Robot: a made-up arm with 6 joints.
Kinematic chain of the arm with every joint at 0, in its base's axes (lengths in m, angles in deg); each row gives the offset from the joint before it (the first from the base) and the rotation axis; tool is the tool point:
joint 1: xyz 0 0 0.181 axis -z
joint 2: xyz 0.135 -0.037 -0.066 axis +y
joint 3: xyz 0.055 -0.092 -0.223 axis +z
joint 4: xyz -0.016 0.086 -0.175 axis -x
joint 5: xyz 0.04 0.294 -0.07 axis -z
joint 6: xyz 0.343 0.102 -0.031 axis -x
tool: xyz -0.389 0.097 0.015
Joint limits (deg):
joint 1: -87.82..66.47
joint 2: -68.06..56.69
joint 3: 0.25..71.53
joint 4: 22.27..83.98
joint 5: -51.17..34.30
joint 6: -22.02..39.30
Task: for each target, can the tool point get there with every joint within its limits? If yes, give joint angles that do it. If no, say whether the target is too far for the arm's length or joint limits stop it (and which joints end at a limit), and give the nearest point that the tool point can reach.
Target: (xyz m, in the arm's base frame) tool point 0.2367 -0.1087 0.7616
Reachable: no: joint limits stop it (at a limit: joint 1, joint 2, joint 3, joint 4, joint 5, joint 6) | nearest point 0.1185 -0.5719 0.1143 | short by 0.805 m
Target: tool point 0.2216 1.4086 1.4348
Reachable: no: too far | nearest point 0.1378 0.8759 0.0081 | short by 1.525 m
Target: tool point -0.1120 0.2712 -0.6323
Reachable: yes | joints 48.31 24.73 17.51 63.02 -6.50 -16.45
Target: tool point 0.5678 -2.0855 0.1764
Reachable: no: too far | nearest point 0.2991 -0.9805 -0.0770 | short by 1.165 m
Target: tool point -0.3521 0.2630 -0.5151
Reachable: yes | joints 6.24 30.51 26.53 40.15 5.80 14.74
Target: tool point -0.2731 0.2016 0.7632
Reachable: no: joint limits stop it (at a limit: joint 2, joint 3, joint 4, joint 6) | nearest point -0.4967 0.3667 0.1366 | short by 0.685 m
